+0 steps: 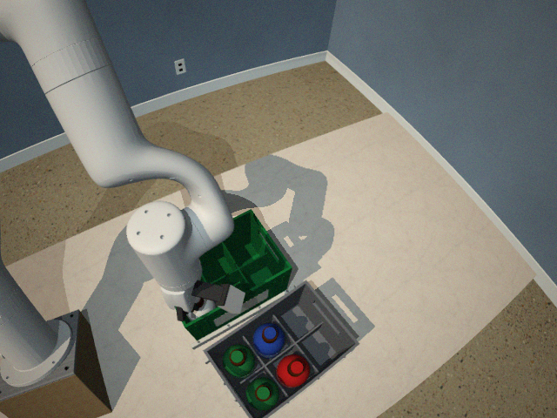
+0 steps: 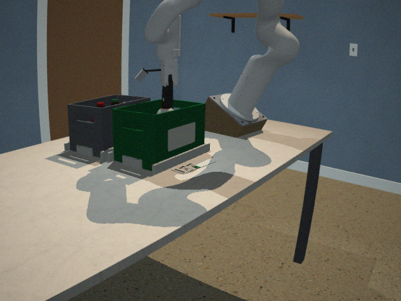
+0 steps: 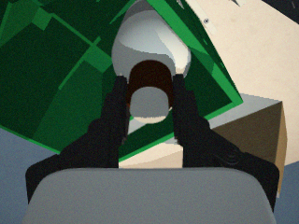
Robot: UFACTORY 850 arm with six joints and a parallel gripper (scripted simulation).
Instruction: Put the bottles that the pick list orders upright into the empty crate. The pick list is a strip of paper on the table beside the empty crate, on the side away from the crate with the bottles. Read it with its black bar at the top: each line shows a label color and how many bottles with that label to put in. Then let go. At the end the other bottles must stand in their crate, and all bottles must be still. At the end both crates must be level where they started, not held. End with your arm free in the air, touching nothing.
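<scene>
The whitish bottle lies 70 mm below my hand. From my hand the other things lie so: green crate: 100 mm below, 80 mm ahead, 50 mm to the left; blue bottle: 130 mm to the right, 130 mm ahead, 90 mm below; green bottle: 150 mm to the right, 90 mm below, 40 mm ahead.
</scene>
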